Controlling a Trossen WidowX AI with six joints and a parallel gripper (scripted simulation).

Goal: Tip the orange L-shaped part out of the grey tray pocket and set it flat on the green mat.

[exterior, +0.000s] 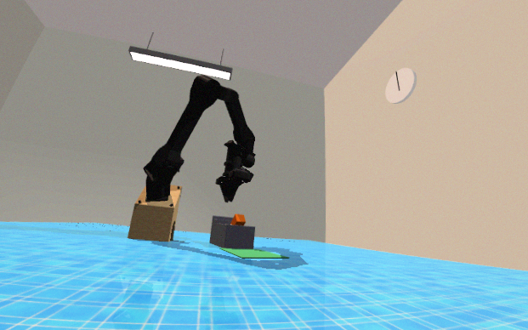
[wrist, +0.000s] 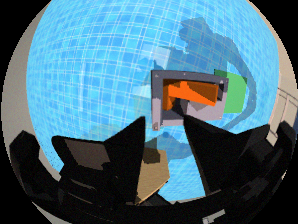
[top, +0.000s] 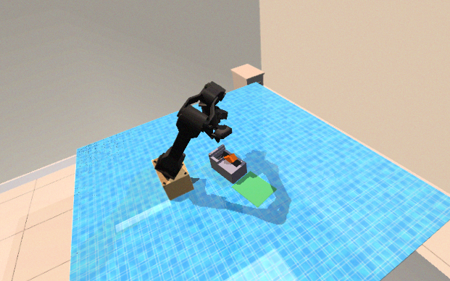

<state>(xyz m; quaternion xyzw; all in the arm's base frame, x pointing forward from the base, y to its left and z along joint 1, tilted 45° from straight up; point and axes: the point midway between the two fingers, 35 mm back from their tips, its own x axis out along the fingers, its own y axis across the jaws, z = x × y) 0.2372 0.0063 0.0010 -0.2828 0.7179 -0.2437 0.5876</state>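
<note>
The orange L-shaped part lies 4 cm to the right of my gripper tip and 10 cm below it. Also, from my gripper tip: green mat (2 cm ahead, 22 cm to the right, 16 cm below).
</note>
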